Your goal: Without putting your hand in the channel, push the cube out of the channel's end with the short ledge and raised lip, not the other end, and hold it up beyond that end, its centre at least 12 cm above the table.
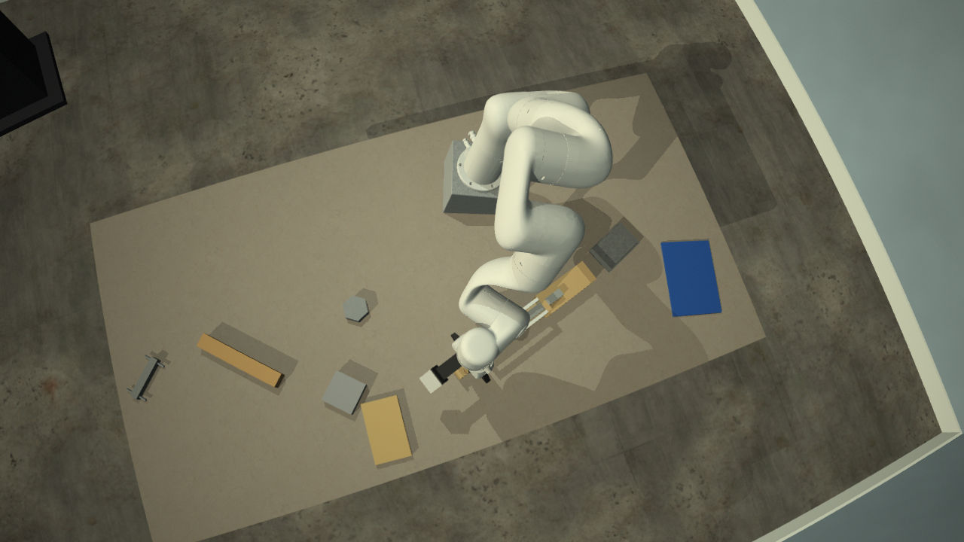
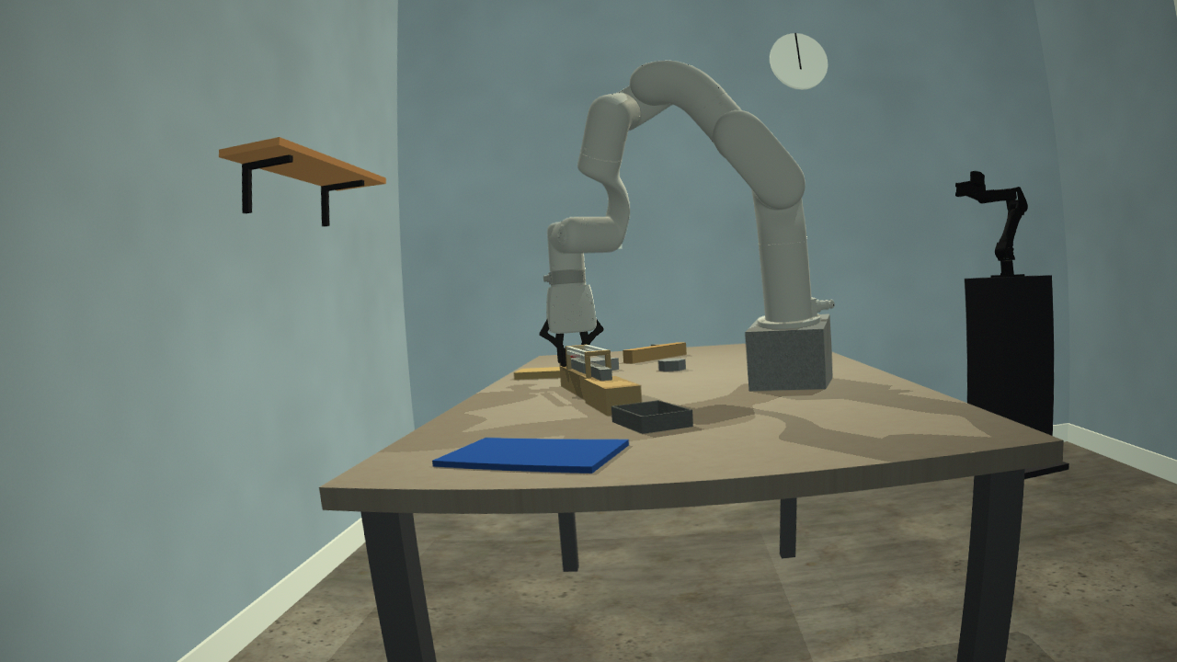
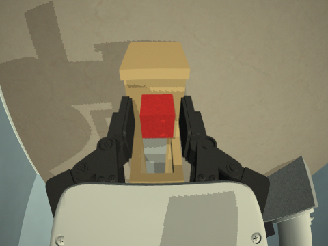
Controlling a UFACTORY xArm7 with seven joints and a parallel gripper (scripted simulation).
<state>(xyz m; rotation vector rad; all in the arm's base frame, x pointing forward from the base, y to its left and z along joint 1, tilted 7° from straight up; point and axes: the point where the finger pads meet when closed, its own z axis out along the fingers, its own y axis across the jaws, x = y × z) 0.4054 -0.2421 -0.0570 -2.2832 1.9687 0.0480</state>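
The channel lies 2 cm behind my hand, 14 cm to the left of it and 1 cm below it. From my hand the other things lie so: tan plate: 5 cm ahead, 25 cm to the right, 6 cm below; then dark tray: 8 cm behind, 50 cm to the left, 6 cm below; then grey block: 7 cm behind, 30 cm to the right, 5 cm below.
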